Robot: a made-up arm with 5 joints. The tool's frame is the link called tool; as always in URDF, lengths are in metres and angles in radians. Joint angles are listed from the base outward. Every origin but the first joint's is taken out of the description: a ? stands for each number. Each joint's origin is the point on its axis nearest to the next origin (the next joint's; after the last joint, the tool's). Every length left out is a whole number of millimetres.
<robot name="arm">
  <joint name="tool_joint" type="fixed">
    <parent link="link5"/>
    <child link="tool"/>
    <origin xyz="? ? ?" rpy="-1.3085 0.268 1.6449"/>
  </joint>
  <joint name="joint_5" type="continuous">
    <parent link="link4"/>
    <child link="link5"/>
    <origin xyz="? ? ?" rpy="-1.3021 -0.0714 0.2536"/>
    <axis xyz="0 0 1"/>
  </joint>
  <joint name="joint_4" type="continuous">
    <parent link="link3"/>
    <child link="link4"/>
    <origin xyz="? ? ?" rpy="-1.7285 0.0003 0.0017"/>
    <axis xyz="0 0 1"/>
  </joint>
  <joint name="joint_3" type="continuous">
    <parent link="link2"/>
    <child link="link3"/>
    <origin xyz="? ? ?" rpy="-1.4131 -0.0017 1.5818"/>
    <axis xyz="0 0 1"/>
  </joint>
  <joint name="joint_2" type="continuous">
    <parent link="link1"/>
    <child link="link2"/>
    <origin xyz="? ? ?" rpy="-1.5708 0 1.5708"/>
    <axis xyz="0 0 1"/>
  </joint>
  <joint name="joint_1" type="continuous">
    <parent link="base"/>
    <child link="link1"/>
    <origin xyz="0.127 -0.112 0.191" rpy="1.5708 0 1.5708"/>
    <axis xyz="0 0 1"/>
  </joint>
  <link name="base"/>
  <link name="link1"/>
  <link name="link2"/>
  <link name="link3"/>
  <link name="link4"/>
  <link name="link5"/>
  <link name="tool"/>
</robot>
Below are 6 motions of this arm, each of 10 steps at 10 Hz.
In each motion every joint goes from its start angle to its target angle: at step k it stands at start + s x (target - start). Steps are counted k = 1, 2, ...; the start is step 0. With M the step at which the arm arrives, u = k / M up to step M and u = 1 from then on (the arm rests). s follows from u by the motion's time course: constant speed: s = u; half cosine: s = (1 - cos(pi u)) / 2; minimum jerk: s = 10 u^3 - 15 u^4 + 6 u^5.
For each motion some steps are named. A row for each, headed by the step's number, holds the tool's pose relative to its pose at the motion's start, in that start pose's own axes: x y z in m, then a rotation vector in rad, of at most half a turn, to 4 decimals.
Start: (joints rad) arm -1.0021 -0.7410 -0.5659 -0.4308 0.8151
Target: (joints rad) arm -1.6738 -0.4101 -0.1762 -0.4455 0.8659
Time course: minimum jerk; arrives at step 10
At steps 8, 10:
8: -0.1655 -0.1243 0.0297 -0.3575 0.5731 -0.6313
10: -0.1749 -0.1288 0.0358 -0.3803 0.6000 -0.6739

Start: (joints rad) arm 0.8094 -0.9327 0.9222 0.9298 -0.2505
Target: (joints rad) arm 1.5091 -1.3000 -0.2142 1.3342 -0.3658
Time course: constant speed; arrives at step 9
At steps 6, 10:
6: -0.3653 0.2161 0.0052 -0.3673 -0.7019 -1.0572
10: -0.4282 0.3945 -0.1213 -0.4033 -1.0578 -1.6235

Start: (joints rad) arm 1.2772 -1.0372 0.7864 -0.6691 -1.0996
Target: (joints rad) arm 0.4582 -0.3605 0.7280 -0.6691 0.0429
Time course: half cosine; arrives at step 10
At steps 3, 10:
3: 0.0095 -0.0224 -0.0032 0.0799 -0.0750 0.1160
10: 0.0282 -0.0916 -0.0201 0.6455 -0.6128 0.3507

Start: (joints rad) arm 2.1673 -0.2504 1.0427 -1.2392 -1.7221
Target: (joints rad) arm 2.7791 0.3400 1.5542 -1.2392 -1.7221
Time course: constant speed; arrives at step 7
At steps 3, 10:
3: 0.0756 -0.0746 -0.0655 0.1389 0.2881 -0.2866
10: 0.0830 -0.2025 -0.1666 0.4455 0.5773 -0.7438

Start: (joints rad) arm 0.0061 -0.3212 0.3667 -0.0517 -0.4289
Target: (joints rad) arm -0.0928 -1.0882 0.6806 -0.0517 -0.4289
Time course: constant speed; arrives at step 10
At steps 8, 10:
8: 0.0580 -0.0099 -0.0541 -0.3134 0.1613 -0.5423
10: 0.0702 -0.0224 -0.0666 -0.3751 0.2000 -0.6893

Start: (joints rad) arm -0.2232 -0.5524 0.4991 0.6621 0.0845
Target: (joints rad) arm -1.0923 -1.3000 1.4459 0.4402 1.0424
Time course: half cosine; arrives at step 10
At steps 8, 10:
8: -0.0406 0.0231 -0.4545 0.2621 0.7609 0.1075
10: -0.0826 0.0339 -0.4827 0.3119 0.8425 0.0879

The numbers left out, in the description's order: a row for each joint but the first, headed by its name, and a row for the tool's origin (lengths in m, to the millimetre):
tool: -0.009 -0.057 0
joint_5: 0.002 0.245 0
joint_4: -0.061 -0.136 0
joint_3: -0.293 -0.067 0
joint_2: -0.187 0.045 0

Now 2 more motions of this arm.
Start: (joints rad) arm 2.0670 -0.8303 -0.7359 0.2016 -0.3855
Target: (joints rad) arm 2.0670 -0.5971 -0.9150 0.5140 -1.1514
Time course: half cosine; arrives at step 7
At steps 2, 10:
2: -0.0056 -0.0073 0.0231 0.0266 0.1035 -0.0784
10: -0.0286 -0.0446 0.1102 0.2246 0.5486 -0.4450

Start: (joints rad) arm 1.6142 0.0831 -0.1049 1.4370 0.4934
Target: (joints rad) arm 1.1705 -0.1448 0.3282 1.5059 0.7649
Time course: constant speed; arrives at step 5
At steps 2, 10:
2: 0.0566 0.0309 -0.0601 -0.0106 0.0724 0.2165
10: 0.1044 0.0947 -0.1883 0.0860 0.1877 0.5273

